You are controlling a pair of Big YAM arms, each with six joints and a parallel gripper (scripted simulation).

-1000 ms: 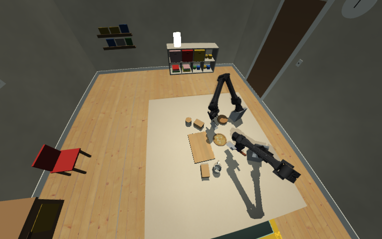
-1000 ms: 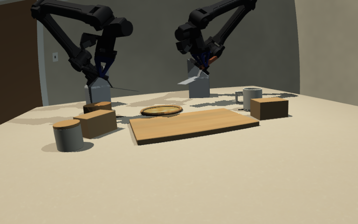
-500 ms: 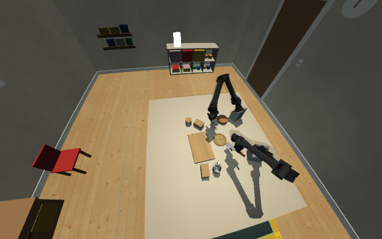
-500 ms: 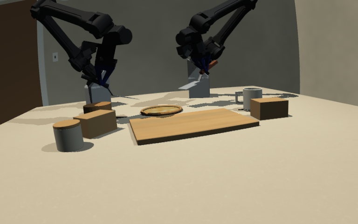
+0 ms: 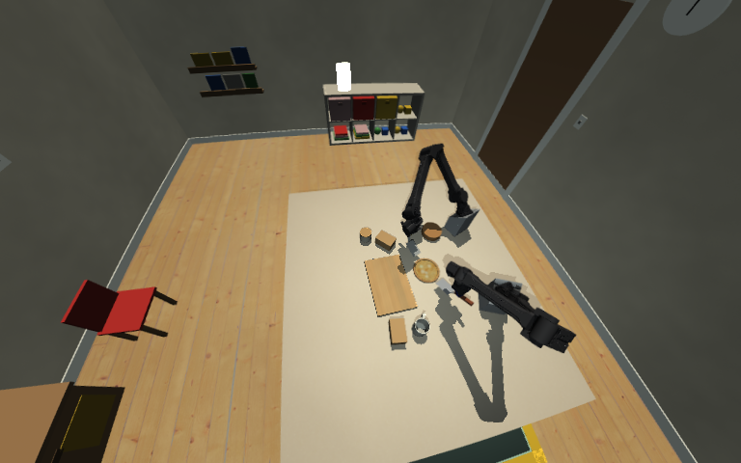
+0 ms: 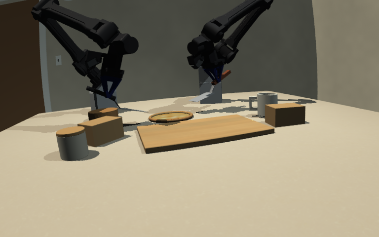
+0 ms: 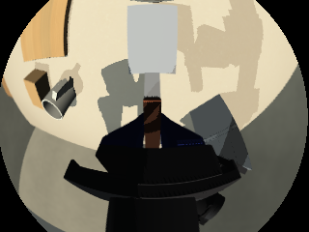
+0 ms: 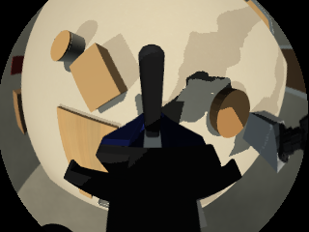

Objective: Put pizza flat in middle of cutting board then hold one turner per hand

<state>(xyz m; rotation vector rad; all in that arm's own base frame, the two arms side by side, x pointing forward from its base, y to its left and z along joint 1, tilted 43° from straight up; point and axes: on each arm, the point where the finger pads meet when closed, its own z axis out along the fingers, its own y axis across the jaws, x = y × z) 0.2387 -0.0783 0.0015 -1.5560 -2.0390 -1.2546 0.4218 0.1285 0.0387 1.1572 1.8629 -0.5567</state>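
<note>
Now: the pizza 23 cm to the right of my left hand, 12 cm below it and 9 cm ahead of it. Also, from my left hand: cutting board (35 cm ahead, 17 cm to the right, 12 cm below); then black-handled turner (45 cm to the right, 18 cm ahead, 2 cm below); then brown-handled turner (3 cm to the right, 3 cm below, 1 cm ahead).
</note>
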